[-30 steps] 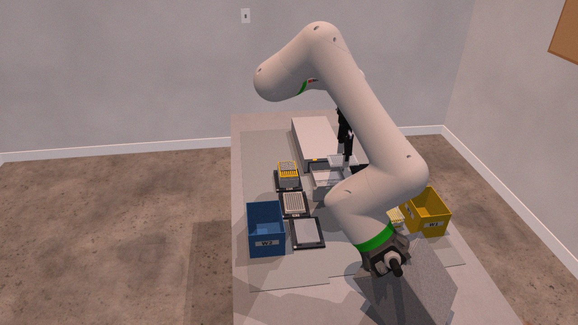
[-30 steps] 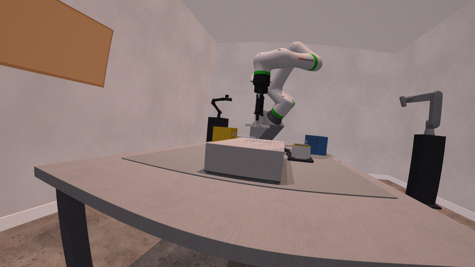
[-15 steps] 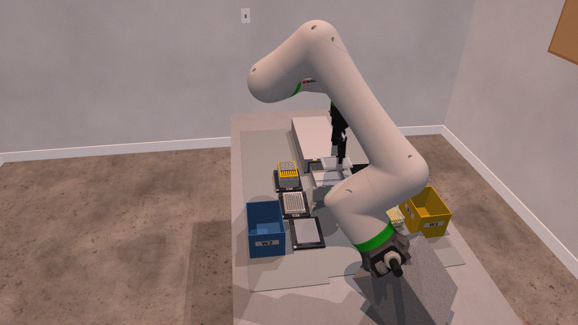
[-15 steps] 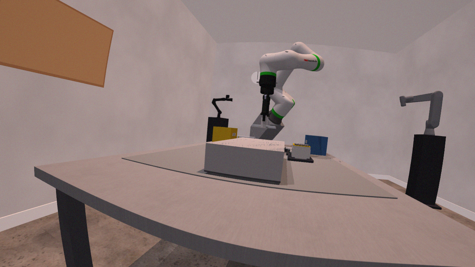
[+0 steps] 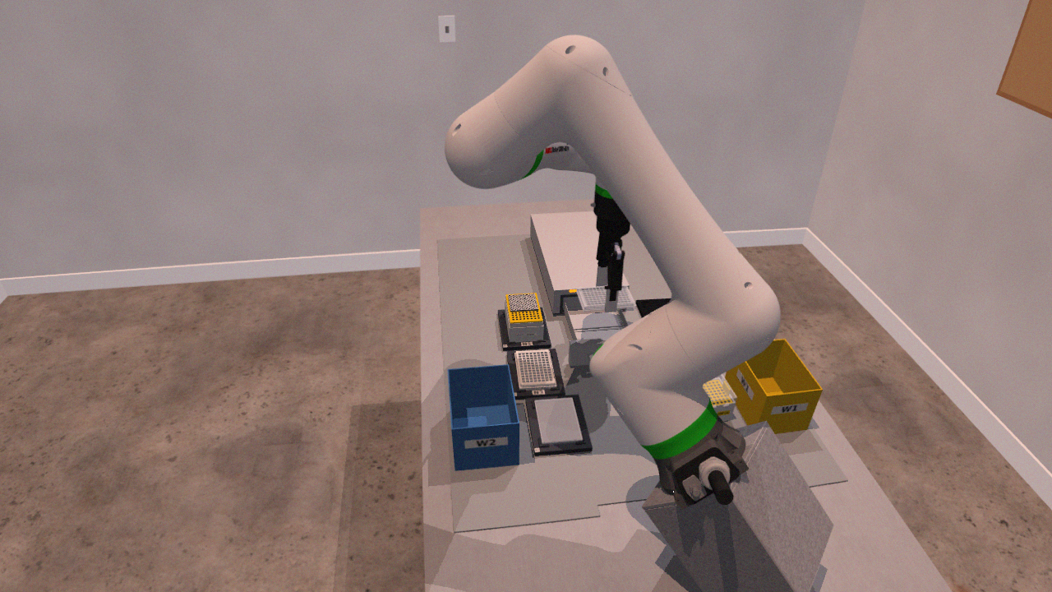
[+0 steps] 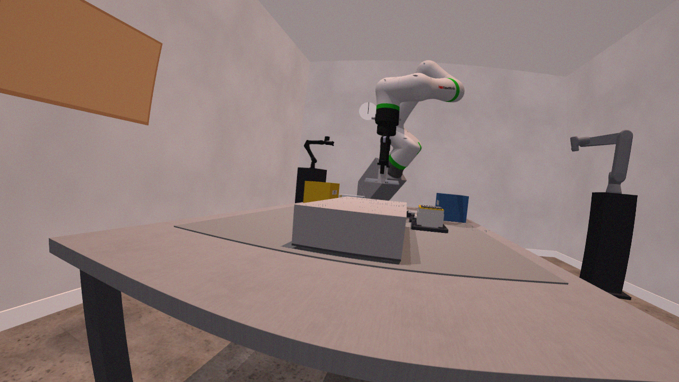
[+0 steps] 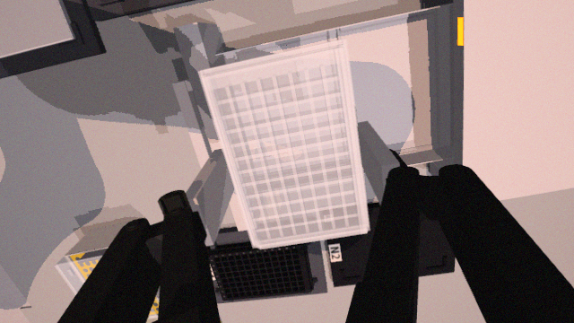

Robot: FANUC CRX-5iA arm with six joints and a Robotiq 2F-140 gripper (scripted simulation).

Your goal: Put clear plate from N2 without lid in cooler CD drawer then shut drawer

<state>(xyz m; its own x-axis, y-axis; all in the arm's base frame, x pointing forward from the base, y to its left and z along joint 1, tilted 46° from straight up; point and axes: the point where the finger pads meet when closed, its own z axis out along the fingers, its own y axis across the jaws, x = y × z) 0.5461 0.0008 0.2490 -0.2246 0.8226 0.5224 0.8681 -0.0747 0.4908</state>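
Now: the drawer 3 cm ahead of my hand, 1 cm to the left of it and 14 cm below it. Round my hand: yellow tip box (3 cm ahead, 19 cm to the left, 11 cm below); then white well plate (13 cm behind, 15 cm to the left, 15 cm below); then black plate (3 cm behind, 21 cm to the right, 15 cm below).
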